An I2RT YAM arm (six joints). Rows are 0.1 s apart.
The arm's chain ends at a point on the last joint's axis. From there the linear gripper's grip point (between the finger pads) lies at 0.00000 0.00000 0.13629 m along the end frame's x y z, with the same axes.
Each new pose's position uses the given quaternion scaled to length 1; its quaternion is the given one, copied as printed.
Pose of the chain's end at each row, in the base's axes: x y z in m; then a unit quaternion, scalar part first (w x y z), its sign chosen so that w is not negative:
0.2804 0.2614 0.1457 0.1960 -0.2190 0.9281 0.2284
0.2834 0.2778 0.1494 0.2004 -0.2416 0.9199 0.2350
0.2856 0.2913 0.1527 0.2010 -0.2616 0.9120 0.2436
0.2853 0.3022 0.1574 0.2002 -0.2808 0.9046 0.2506
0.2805 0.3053 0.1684 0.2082 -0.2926 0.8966 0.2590
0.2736 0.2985 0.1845 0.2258 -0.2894 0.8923 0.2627
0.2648 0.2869 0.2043 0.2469 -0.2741 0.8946 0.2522
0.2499 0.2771 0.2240 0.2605 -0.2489 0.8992 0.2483
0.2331 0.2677 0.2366 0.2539 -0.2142 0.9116 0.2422
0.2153 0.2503 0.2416 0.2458 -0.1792 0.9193 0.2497
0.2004 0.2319 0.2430 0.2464 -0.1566 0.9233 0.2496
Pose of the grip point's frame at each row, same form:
0.3164 0.3309 0.0341 0.1960 -0.2190 0.9281 0.2284
0.3182 0.3499 0.0391 0.2004 -0.2416 0.9199 0.2350
0.3182 0.3662 0.0436 0.2010 -0.2616 0.9120 0.2436
0.3155 0.3793 0.0492 0.2002 -0.2808 0.9046 0.2506
0.3107 0.3852 0.0622 0.2082 -0.2926 0.8966 0.2590
0.3078 0.3802 0.0809 0.2258 -0.2894 0.8923 0.2627
0.3062 0.3668 0.1020 0.2469 -0.2741 0.8946 0.2522
0.2969 0.3556 0.1230 0.2605 -0.2489 0.8992 0.2483
0.2820 0.3427 0.1339 0.2539 -0.2142 0.9116 0.2422
0.2647 0.3249 0.1388 0.2458 -0.1792 0.9193 0.2497
0.2518 0.3052 0.1402 0.2464 -0.1566 0.9233 0.2496

